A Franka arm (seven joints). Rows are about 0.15 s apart.
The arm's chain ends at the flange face. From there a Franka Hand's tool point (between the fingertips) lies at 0.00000 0.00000 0.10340 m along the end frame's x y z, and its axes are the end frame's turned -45 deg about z.
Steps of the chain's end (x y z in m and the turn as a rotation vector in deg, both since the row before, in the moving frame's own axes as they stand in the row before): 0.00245 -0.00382 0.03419 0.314 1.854 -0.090; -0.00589 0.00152 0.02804 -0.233 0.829 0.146; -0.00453 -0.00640 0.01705 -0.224 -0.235 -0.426; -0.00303 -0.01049 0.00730 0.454 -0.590 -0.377; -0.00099 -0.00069 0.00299 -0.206 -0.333 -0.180; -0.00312 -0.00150 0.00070 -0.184 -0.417 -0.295; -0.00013 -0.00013 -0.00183 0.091 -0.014 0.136; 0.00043 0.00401 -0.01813 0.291 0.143 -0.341; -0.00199 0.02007 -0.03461 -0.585 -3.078 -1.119
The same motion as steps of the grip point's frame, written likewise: 0.00720 0.00099 0.03413 -1.089 1.533 -0.090; -0.00448 -0.00173 0.02803 -0.751 0.421 0.146; 0.00074 -0.00774 0.01705 0.008 -0.325 -0.426; 0.00510 -0.01089 0.00729 0.738 -0.096 -0.377; -0.00090 -0.00135 0.00299 0.090 -0.381 -0.180; -0.00191 -0.00356 0.00070 0.165 -0.425 -0.295; 0.00010 -0.00032 -0.00183 0.074 0.054 0.136; -0.00198 0.00295 -0.01813 0.105 0.307 -0.341; -0.02030 0.00965 -0.03476 1.763 -2.590 -1.119
